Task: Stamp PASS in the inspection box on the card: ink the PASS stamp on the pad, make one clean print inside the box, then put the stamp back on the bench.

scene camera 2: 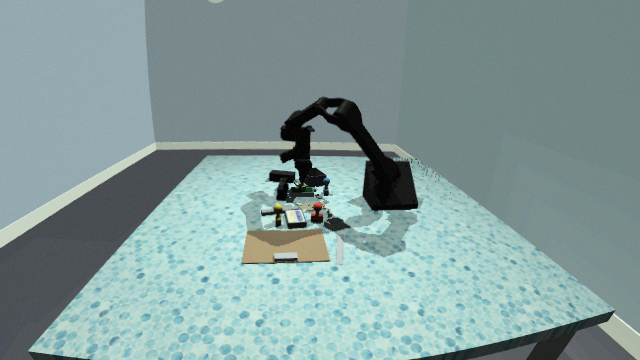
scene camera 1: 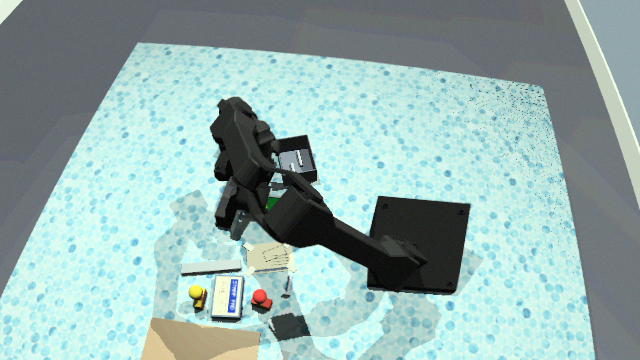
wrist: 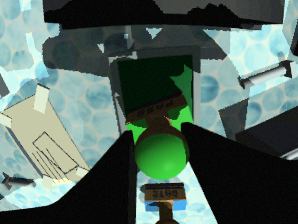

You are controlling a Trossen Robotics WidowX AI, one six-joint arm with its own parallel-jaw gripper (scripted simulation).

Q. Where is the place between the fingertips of my gripper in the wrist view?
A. At 157,133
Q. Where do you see a green-knobbed stamp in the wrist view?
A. At 160,150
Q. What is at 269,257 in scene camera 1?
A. A beige card.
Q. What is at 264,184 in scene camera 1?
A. My gripper.
